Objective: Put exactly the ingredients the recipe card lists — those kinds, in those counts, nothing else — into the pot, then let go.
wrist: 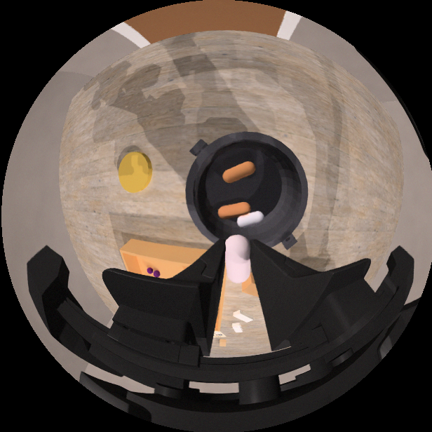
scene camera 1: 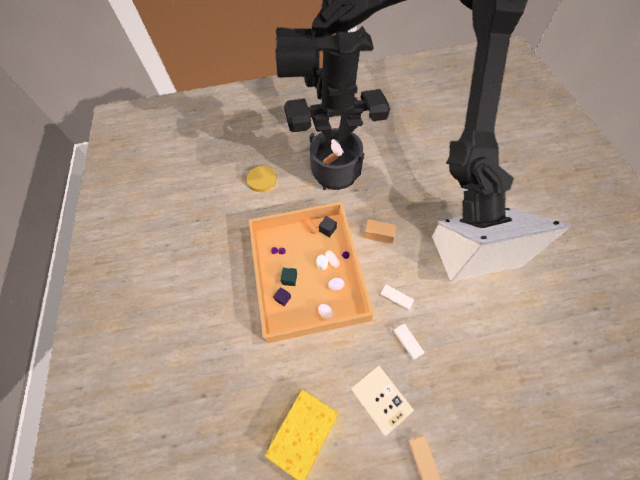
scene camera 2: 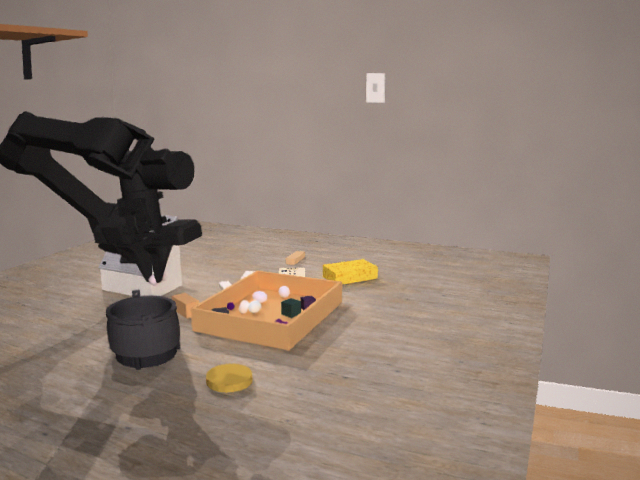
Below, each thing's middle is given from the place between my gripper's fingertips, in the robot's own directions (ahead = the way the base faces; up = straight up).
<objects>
Now: hand 80 mm above the dark pot (scene camera 2: 143, 331), 30 mm to the left of it and 10 mm past it. From my hand the other things lie so: yellow disc (scene camera 2: 236, 377) (170 mm ahead, 120 mm below, 60 mm to the right); pale pink capsule (wrist: 237, 248) (10 mm to the left); orange tray (scene camera 1: 351, 305) (210 mm to the left, 120 mm ahead, 100 mm below).
</objects>
